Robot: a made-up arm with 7 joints. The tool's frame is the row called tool. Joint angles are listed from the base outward. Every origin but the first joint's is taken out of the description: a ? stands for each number. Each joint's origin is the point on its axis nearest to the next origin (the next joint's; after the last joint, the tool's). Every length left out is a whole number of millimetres.
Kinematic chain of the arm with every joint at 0, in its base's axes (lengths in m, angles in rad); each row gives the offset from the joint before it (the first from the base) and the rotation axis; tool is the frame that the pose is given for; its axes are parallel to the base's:
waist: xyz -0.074 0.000 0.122 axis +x
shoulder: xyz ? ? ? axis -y
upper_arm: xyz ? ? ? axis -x
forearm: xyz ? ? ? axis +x
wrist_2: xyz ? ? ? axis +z
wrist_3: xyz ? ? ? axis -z
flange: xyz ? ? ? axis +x
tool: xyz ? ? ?
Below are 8 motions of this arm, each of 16 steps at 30 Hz.
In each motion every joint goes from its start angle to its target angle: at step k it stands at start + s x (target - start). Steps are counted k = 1, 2, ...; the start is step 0. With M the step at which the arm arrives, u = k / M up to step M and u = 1 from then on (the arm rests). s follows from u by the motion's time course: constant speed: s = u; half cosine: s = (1 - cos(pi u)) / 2; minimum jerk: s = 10 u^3 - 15 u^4 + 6 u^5.
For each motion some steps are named. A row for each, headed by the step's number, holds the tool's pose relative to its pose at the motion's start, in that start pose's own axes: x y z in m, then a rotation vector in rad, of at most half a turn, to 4 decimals.
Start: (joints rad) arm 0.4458 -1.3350 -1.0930 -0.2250 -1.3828 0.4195 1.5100
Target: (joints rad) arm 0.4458 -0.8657 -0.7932 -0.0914 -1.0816 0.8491 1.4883
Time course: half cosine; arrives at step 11
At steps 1, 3, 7, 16:
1: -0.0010 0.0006 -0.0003 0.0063 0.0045 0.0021
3: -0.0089 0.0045 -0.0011 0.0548 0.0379 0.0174
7: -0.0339 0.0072 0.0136 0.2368 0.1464 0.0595
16: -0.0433 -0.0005 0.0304 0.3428 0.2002 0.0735

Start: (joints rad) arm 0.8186 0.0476 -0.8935 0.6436 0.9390 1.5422 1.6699
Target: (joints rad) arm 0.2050 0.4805 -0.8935 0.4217 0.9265 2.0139 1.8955
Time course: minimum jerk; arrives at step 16
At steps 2, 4, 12, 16:
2: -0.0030 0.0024 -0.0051 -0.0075 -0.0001 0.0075
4: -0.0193 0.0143 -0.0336 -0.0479 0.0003 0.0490
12: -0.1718 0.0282 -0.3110 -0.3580 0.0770 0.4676
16: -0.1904 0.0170 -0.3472 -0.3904 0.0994 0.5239

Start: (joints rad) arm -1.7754 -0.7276 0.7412 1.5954 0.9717 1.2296 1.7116
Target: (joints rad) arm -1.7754 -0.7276 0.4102 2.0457 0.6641 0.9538 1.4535
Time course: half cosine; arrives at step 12
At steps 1, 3, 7, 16:
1: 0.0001 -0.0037 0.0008 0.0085 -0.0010 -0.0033
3: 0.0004 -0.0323 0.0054 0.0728 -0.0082 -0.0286
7: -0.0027 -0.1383 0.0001 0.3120 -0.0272 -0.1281
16: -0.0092 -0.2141 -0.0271 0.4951 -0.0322 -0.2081

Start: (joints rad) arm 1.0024 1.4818 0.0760 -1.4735 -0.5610 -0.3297 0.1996
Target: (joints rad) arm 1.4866 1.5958 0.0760 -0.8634 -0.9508 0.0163 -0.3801
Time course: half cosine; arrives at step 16
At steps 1, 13, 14, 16:
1: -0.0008 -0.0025 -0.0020 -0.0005 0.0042 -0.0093
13: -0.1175 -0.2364 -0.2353 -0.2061 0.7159 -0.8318
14: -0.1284 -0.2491 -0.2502 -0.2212 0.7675 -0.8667
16: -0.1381 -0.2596 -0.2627 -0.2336 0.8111 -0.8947

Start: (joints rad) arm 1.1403 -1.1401 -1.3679 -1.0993 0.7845 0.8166 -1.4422
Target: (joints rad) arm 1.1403 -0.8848 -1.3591 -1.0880 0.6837 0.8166 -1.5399
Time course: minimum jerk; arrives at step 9
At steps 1, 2, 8, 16:
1: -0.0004 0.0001 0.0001 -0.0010 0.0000 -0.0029
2: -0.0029 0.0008 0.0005 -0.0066 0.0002 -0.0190
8: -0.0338 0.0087 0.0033 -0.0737 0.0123 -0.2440
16: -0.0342 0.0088 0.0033 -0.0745 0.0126 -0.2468

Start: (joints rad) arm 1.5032 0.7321 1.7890 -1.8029 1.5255 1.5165 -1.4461
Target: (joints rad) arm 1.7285 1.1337 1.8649 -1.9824 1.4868 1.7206 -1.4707
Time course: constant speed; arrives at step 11
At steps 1, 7, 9, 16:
1: 0.0019 -0.0019 0.0031 -0.0105 -0.0034 0.0271
7: 0.0042 -0.0068 0.0223 -0.0942 -0.0500 0.1664
9: 0.0014 -0.0067 0.0290 -0.1287 -0.0750 0.2025
16: -0.0031 -0.0062 0.0356 -0.1656 -0.1042 0.2329

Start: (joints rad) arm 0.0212 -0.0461 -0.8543 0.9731 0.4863 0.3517 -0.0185
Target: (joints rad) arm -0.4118 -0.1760 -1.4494 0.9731 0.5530 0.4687 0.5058
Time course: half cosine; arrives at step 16
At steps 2, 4, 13, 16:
2: -0.0016 -0.0064 -0.0071 0.0258 -0.0028 -0.0065
4: -0.0073 -0.0244 -0.0289 0.0992 -0.0125 -0.0243
13: -0.0792 -0.1403 -0.2515 0.6173 -0.1379 -0.0998
16: -0.0880 -0.1510 -0.2823 0.6737 -0.1559 -0.1008

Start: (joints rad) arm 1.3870 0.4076 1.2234 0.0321 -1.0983 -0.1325 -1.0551
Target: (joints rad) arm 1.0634 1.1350 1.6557 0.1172 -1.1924 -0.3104 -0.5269
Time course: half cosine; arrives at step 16
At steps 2, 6, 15, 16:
2: -0.0118 -0.0264 -0.0037 0.0183 0.0036 -0.0351
6: -0.1236 -0.1935 -0.0306 0.1469 0.0140 -0.2839
15: -0.5326 -0.4025 -0.1004 0.4477 -0.0584 -0.8935
16: -0.5387 -0.4031 -0.1013 0.4516 -0.0602 -0.9018

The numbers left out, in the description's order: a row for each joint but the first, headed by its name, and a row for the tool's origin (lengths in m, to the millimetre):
shoulder: 0.000 -0.371 0.103
upper_arm: -0.006 0.000 0.116
forearm: 0.000 -0.107 0.221
wrist_2: 0.000 -0.241 0.096
wrist_3: 0.013 0.092 0.000
flange: 0.132 0.040 0.000
tool: 0.000 -0.087 0.342

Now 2 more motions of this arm.
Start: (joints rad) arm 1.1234 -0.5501 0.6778 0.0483 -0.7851 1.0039 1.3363
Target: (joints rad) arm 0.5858 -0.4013 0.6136 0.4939 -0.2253 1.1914 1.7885
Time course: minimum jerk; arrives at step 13
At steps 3, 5, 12, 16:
3: -0.0026 0.0018 0.0203 0.0342 0.0056 -0.0023
5: -0.0145 0.0053 0.0675 0.1247 0.0204 -0.0089
12: -0.1101 0.0074 0.1810 0.4930 0.0931 -0.0288
16: -0.1109 0.0074 0.1814 0.4953 0.0936 -0.0289

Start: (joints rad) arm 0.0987 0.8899 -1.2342 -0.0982 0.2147 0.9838 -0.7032
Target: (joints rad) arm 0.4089 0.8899 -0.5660 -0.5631 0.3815 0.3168 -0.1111
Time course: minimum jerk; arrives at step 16
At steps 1, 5, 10, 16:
1: -0.0014 -0.0004 0.0005 0.0002 -0.0024 0.0001
5: -0.1096 -0.0269 0.0351 0.0003 -0.1859 0.0188
10: -0.3944 -0.0153 0.0642 -0.1404 -0.5680 0.1980
16: -0.4925 0.0359 0.0555 -0.2720 -0.6209 0.3261

